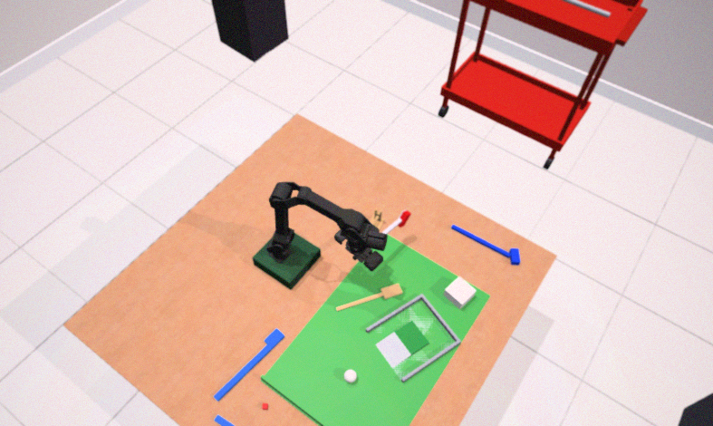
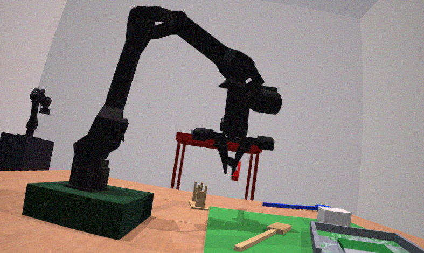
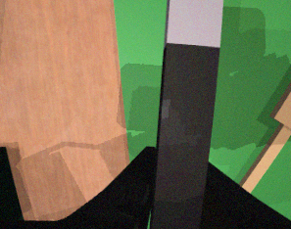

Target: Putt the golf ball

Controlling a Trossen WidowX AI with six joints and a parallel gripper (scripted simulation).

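Now: gripper tip 1 cm short of the red putter, 12 cm to the right of it and 2 cm below it. Round my gripper tip: wooden stand: 9 cm behind, 19 cm to the left, 9 cm below; then green mat: 22 cm ahead, 14 cm to the right, 12 cm below; then white block: 34 cm ahead, 16 cm to the left, 10 cm below.
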